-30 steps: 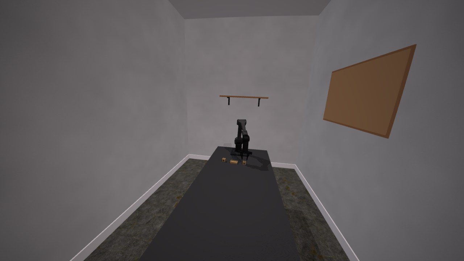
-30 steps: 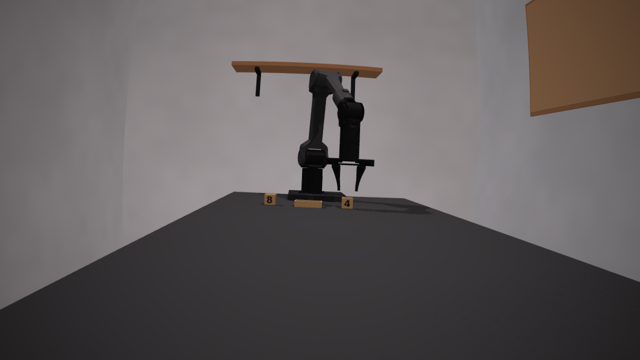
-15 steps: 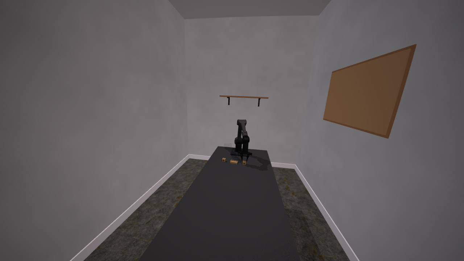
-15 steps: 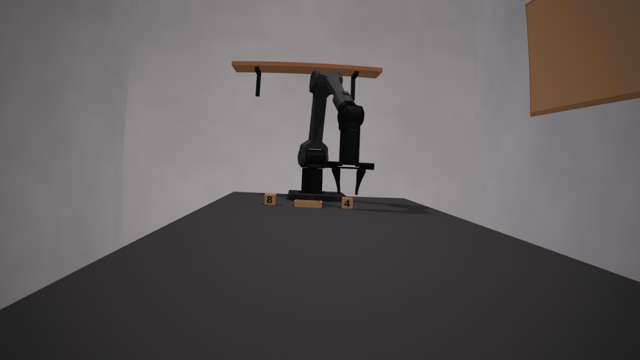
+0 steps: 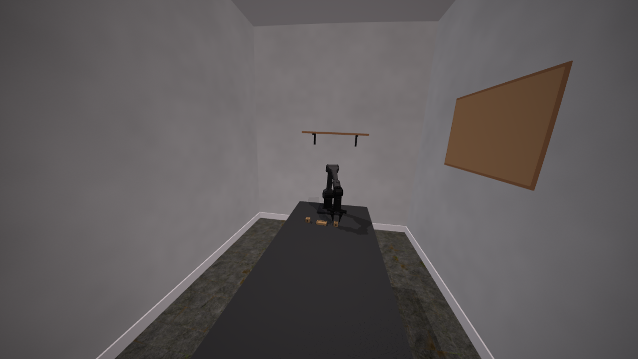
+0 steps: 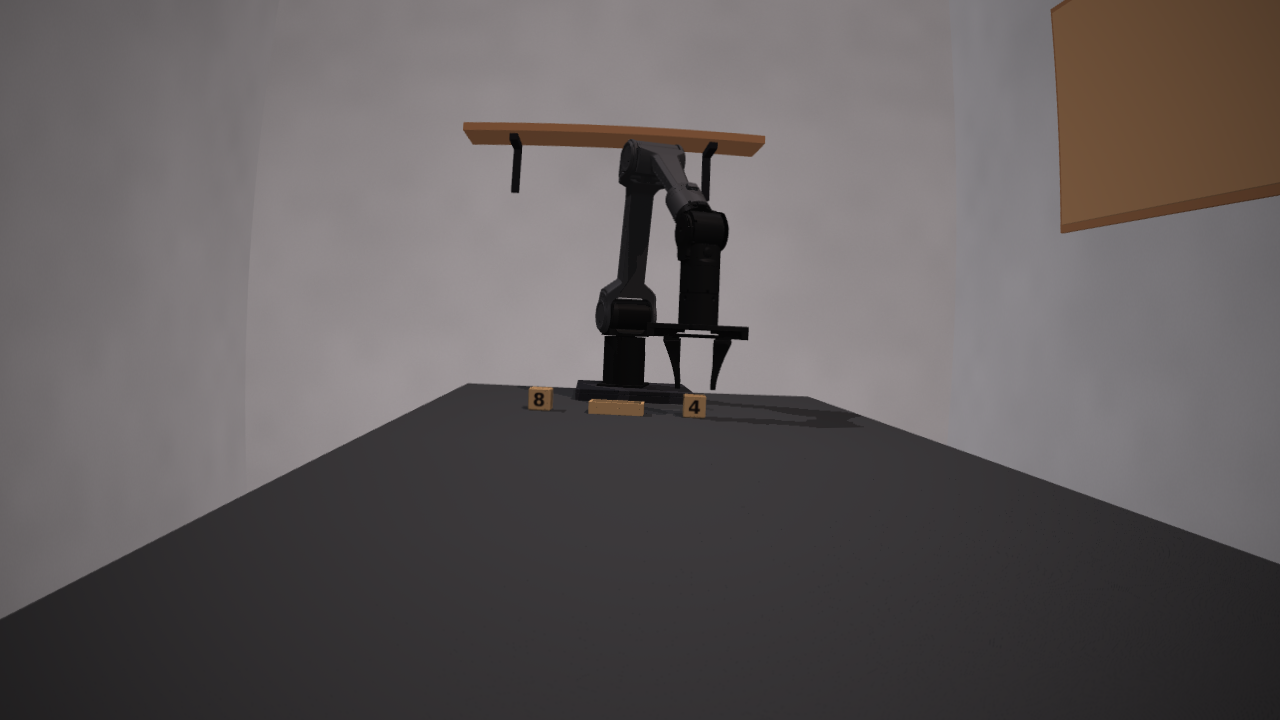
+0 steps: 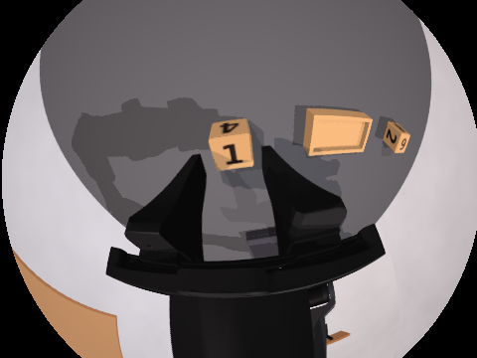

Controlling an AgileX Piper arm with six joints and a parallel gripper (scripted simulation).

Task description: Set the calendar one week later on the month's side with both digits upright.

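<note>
Now: the wooden cube 3 cm below my hand. From my hand the other things lie so: wooden tray 11 cm to the right, 4 cm below, 1 cm ahead.
</note>
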